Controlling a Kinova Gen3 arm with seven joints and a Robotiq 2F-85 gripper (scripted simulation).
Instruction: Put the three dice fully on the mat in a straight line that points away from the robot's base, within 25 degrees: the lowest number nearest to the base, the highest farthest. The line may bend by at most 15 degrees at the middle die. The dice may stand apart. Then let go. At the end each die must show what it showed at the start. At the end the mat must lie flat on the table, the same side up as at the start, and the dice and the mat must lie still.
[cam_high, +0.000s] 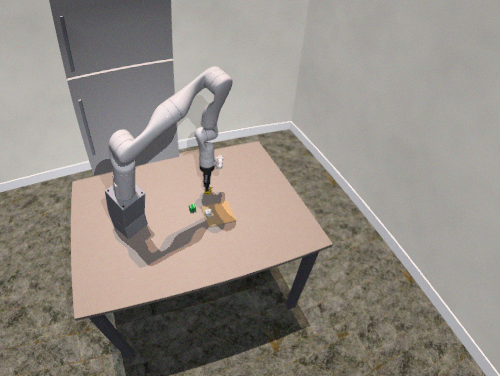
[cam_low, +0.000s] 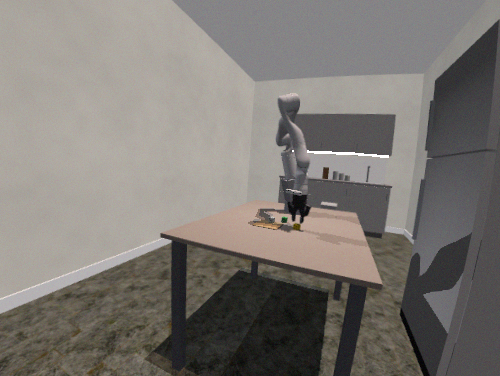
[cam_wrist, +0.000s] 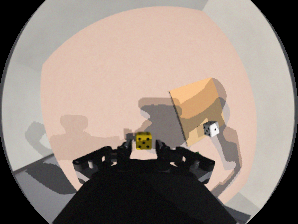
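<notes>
The yellow die lies 40 mm below my hand. Also, from my hand: mat (160 mm to the right, 50 mm below, 20 mm behind); then white die (150 mm to the right, 60 mm behind, 40 mm below); then green die (120 mm behind, 80 mm to the right, 40 mm below).
</notes>
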